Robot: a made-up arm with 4 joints.
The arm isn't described. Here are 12 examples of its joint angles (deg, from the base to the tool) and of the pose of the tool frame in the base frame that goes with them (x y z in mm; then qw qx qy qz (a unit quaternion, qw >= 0)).
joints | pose
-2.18 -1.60 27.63 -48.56 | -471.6 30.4 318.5 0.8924 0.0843 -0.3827 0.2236
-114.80 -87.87 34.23 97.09 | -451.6 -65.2 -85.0 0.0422 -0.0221 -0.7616 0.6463
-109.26 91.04 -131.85 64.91 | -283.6 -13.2 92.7 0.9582 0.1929 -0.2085 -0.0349
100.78 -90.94 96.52 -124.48 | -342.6 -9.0 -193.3 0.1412 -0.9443 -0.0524 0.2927
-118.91 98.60 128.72 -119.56 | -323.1 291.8 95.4 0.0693 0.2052 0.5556 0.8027
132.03 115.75 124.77 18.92 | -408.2 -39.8 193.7 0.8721 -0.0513 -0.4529 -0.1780
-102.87 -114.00 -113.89 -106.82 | -330.8 -156.5 -281.8 0.2748 0.9153 -0.2498 -0.1555
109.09 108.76 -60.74 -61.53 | -451.2 -5.0 340.3 0.1226 -0.1770 0.1213 0.9690
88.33 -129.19 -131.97 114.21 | -442.2 -201.3 87.3 0.0704 0.2344 -0.8794 0.4084
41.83 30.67 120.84 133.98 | -207.1 133.7 -23.7 0.5937 -0.6958 0.3202 0.2467
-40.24 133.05 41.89 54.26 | -376.3 210.0 10.1 0.5550 -0.5832 -0.5644 0.1825
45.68 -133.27 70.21 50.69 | -298.4 130.3 220.9 0.1733 -0.3388 -0.5858 -0.7156
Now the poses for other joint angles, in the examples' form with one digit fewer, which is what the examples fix.
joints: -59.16 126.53 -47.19 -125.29
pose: -156 92 -275 0.465 -0.269 0.843 -0.018
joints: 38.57 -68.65 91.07 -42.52
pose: -123 -152 137 0.450 0.781 0.016 0.433
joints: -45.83 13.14 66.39 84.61
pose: -268 113 -115 0.465 -0.644 0.590 0.141
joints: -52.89 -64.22 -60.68 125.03
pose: -498 13 -41 0.052 0.260 0.576 -0.773
